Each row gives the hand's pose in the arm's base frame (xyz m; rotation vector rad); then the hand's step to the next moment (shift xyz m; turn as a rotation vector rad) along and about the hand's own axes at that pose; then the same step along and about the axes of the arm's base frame.
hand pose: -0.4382 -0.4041 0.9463 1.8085 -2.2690 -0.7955
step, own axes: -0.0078 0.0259 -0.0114 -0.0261 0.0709 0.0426
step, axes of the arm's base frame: -0.0156 0.0074 0.0237 -0.0722 0.0480 0.0032
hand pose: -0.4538 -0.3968 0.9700 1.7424 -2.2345 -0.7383
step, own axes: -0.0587 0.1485 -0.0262 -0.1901 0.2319 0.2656
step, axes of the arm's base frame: -0.0971 0.0750 0.1055 -0.2649 0.2888 -0.0831
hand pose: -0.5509 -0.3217 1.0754 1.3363 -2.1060 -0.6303
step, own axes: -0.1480 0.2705 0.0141 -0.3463 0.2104 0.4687
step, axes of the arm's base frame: -0.1346 0.2429 0.1348 -0.3341 0.4416 -0.2779
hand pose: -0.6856 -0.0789 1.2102 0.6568 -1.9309 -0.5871
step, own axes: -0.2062 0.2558 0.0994 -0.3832 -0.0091 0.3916
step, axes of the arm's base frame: -0.0615 0.3376 -0.0078 -0.2079 0.2950 -0.4124
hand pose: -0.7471 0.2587 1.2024 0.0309 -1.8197 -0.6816
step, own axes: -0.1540 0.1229 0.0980 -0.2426 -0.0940 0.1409
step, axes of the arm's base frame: 0.0075 0.1981 -0.0955 -0.0645 0.0670 -0.2809
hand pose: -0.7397 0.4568 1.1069 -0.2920 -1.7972 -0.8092
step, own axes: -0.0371 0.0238 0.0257 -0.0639 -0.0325 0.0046
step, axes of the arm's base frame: 0.0083 0.0411 -0.0291 0.0027 -0.0092 -0.0712
